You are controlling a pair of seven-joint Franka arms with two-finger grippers.
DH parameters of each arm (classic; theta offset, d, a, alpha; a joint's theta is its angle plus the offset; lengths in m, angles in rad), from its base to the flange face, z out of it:
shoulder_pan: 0 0.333 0 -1.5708
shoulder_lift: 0 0 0 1.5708
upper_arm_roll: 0 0.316 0.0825 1.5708
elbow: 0 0 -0.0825 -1.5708
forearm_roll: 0 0.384 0 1.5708
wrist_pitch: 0 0 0.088 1.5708
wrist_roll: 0 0.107 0 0
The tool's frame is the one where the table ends.
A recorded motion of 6 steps. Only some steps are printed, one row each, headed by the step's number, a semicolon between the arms.
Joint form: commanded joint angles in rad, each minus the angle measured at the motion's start. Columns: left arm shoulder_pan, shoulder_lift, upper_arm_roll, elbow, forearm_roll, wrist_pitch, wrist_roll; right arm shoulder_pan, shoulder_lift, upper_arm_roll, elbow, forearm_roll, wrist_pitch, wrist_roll.
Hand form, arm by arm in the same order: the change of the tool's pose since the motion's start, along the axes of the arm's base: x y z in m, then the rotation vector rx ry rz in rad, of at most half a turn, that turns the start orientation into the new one. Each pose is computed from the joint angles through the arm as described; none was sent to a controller.
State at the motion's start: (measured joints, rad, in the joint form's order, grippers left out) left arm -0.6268 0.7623 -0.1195 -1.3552 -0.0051 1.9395 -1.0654; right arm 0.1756 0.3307 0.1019 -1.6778 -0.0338 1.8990 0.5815
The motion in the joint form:
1: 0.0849 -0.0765 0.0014 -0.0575 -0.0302 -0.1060 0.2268; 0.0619 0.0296 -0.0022 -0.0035 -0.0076 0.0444 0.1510
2: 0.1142 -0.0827 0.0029 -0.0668 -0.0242 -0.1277 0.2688; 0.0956 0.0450 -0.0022 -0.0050 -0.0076 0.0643 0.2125
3: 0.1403 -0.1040 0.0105 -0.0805 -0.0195 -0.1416 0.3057; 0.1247 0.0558 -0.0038 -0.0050 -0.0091 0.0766 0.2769
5: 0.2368 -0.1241 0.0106 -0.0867 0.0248 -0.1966 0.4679; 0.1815 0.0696 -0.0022 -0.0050 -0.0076 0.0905 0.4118
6: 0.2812 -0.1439 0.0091 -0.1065 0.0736 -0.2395 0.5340; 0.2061 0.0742 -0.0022 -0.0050 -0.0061 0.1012 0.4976
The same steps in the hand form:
1: 0.0180 0.0575 0.0223 -0.0123 0.0939 -0.1339; -0.0051 0.0381 -0.0172 -0.0151 -0.0169 -0.0870
2: 0.0266 0.0774 0.0213 -0.0052 0.1139 -0.1491; -0.0098 0.0596 -0.0262 -0.0178 -0.0212 -0.1144
3: 0.0356 0.0981 0.0289 -0.0033 0.1167 -0.1567; -0.0146 0.0769 -0.0323 -0.0235 -0.0252 -0.1502
5: 0.0640 0.1619 0.0369 0.0052 0.1474 -0.2394; -0.0280 0.1125 -0.0401 -0.0321 -0.0288 -0.2269
6: 0.0699 0.1959 0.0398 0.0420 0.1783 -0.2815; -0.0339 0.1276 -0.0423 -0.0345 -0.0359 -0.2887

